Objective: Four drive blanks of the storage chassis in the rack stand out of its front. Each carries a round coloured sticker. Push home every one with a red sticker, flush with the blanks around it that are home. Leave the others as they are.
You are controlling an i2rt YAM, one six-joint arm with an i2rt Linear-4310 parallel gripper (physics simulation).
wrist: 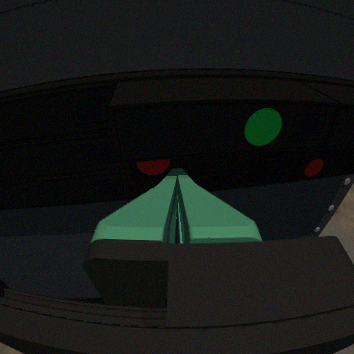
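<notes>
My gripper (176, 176) is shut and empty, its green fingertips at the lower row of blanks, just right of a half-visible red sticker (153, 167). The upper part of that sticker is hidden by the lower edge of the blank above. I cannot tell whether the tips touch the face. The blank with the green sticker (263, 127) stands out above, its top side (215, 92) showing. A second red sticker (314, 167) is in the lower row at the right. The picture is too dark to tell how far its blank stands out.
Dark blank fronts (55, 155) continue at the left. A dark surface (175, 45) spans the top of the view. Below the blanks is a dark blue-grey panel (285, 210), with a strip of screws (331, 208) at its right edge.
</notes>
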